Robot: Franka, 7 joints.
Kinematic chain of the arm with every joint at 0, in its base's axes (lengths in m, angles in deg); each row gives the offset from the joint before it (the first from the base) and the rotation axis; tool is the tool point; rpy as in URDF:
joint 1: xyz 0 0 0.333 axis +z
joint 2: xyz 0 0 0 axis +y
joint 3: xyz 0 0 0.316 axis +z
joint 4: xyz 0.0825 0 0 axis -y
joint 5: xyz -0.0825 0 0.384 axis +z
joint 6: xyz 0 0 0 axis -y
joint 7: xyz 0.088 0 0 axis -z
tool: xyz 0 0 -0.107 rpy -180 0 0
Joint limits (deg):
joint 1: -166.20..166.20
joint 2: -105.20..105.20
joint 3: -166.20..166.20
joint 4: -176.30..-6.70
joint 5: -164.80..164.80
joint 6: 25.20..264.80
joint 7: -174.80..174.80
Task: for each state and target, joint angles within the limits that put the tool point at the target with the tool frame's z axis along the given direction. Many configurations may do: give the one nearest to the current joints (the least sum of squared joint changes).
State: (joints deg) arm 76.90 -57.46 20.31 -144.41 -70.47 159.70 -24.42
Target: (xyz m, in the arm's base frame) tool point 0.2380 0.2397 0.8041 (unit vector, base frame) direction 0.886 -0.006 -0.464
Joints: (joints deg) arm 54.66 -40.26 -0.29 -114.38 -51.19 111.38 -24.42
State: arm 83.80 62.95 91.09 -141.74 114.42 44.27 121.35
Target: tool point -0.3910 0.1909 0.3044 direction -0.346 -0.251 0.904
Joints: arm 75.40 45.81 61.40 -142.65 95.95 64.96 121.35
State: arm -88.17 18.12 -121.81 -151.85 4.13 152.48 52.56
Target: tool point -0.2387 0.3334 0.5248 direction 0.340 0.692 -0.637
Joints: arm -104.75 47.99 -135.10 -144.98 -11.64 139.49 52.56
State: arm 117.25 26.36 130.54 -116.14 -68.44 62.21 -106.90
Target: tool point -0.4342 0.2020 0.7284 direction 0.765 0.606 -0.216
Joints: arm 93.29 14.16 91.45 -83.85 -91.54 35.24 -106.90
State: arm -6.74 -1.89 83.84 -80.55 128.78 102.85 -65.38
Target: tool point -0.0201 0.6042 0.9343 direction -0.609 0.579 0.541
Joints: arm -56.34 -36.32 98.12 -38.47 151.92 129.57 -65.38
